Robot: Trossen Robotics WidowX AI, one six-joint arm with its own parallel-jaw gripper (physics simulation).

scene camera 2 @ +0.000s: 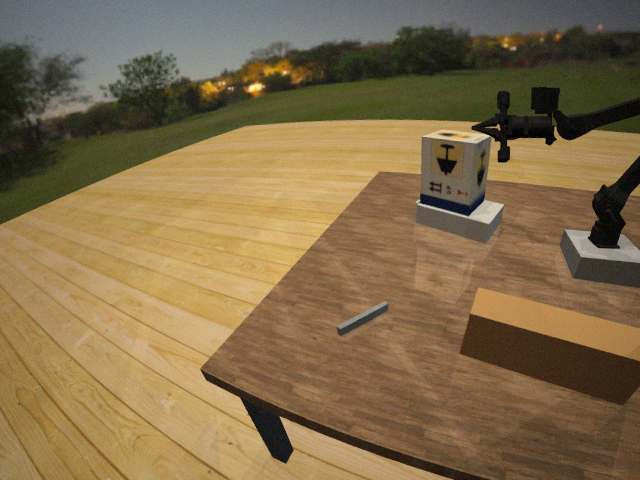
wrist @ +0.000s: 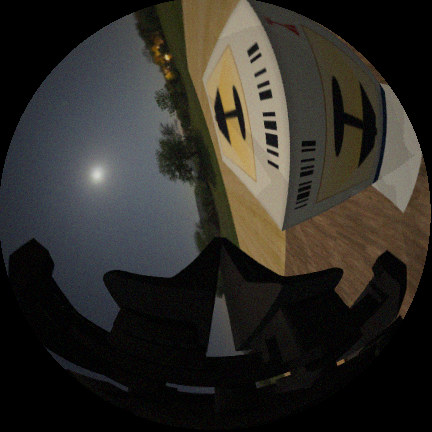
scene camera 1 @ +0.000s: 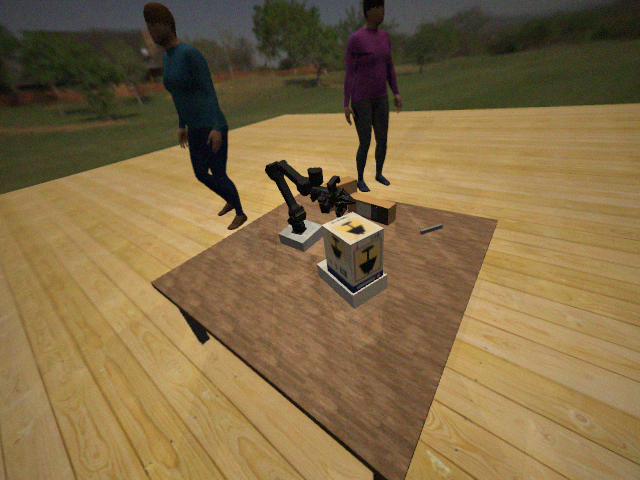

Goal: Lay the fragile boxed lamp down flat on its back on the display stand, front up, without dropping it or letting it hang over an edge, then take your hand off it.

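Where they show: gripper, between the fingertips: (scene camera 2: 471, 127) (wrist: 218, 242) (scene camera 1: 355, 202); arm's base, origin of its link: (scene camera 2: 603, 243) (scene camera 1: 299, 230).
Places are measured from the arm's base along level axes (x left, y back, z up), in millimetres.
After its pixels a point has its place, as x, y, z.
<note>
The boxed lamp (scene camera 1: 355, 251) @(-318, -465, 194) (scene camera 2: 452, 167) @(-152, -434, 148) (wrist: 318, 120) is a white carton with yellow panels and black lamp pictures. It stands upright on the low white display stand (scene camera 1: 361, 296) @(-316, -478, -22) (scene camera 2: 461, 225) @(-113, -395, -27) (wrist: 400, 171), which sits in the middle of the wooden table (scene camera 1: 309, 362) @(-608, -406, -66). My gripper (scene camera 1: 342, 207) (scene camera 2: 477, 127) @(-119, -392, 274) (wrist: 218, 242) @(-119, -392, 274) is shut and empty. It is held level, at the height of the box's top edge, just behind the box on the robot's side. It points towards the box and I see a small gap between them in the wrist view.
A brown cardboard block (scene camera 1: 379, 210) @(303, -358, 17) (scene camera 2: 515, 333) @(388, -358, 29) lies behind the arm. A thin grey bar (scene camera 1: 431, 229) @(291, -643, -52) (scene camera 2: 363, 317) @(306, -640, -45) lies on the table near its far edge. The robot base (scene camera 1: 300, 236) @(-45, -35, -5) stands next to the stand. Two people (scene camera 1: 199, 114) (scene camera 1: 370, 90) stand on the deck beyond the table.
</note>
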